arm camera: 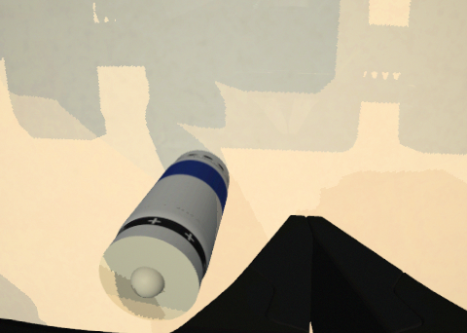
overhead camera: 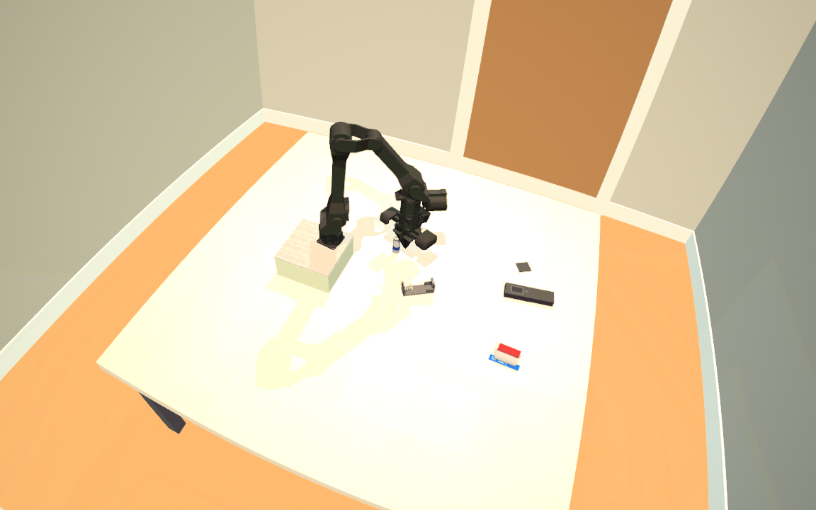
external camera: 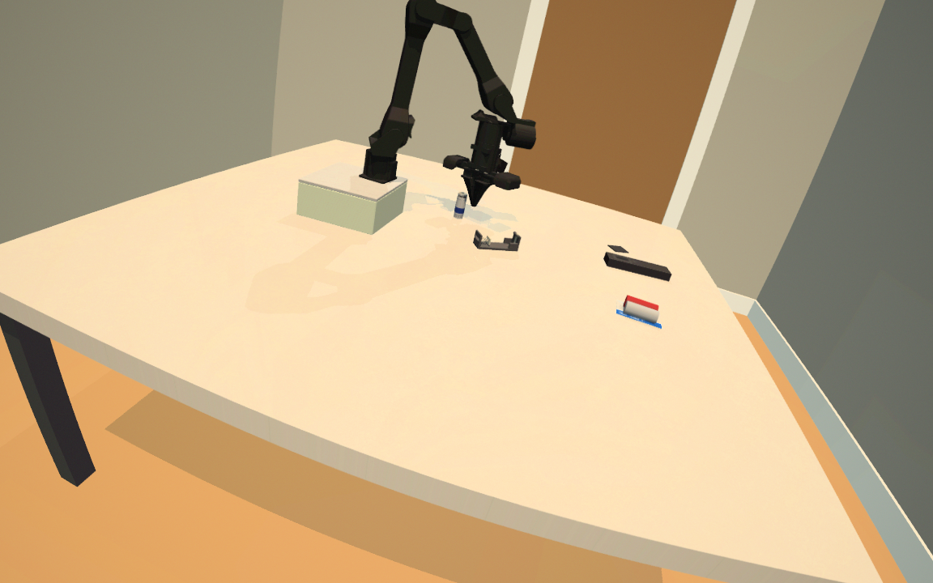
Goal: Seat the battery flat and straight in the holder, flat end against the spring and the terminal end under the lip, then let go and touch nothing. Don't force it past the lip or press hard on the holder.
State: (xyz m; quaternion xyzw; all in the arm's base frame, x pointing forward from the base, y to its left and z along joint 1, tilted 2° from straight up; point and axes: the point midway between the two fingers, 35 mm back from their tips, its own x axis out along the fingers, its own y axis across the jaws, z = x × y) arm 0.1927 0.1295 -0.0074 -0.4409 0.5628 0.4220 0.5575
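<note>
The battery lies 3 cm behind my gripper tip, 1 cm to the left of it and 1 cm below it. The rest, counted from my gripper tip: black remote 41 cm ahead, 5 cm to the left, 3 cm below.
</note>
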